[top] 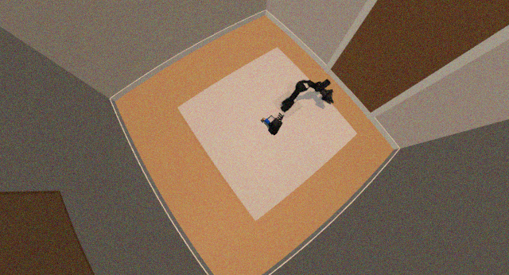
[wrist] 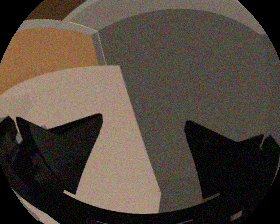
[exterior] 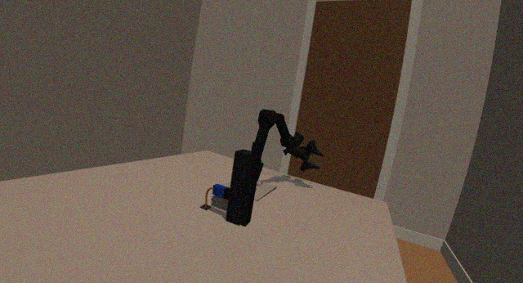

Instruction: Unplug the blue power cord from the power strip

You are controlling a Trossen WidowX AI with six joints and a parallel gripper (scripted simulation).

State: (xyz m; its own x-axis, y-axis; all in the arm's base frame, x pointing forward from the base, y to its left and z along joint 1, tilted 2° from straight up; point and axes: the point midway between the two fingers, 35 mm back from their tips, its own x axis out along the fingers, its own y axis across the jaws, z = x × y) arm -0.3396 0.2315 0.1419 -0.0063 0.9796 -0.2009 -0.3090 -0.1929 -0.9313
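The blue plug lies 58 cm ahead of my gripper tip, 22 cm to the right of it and 6 cm below it.
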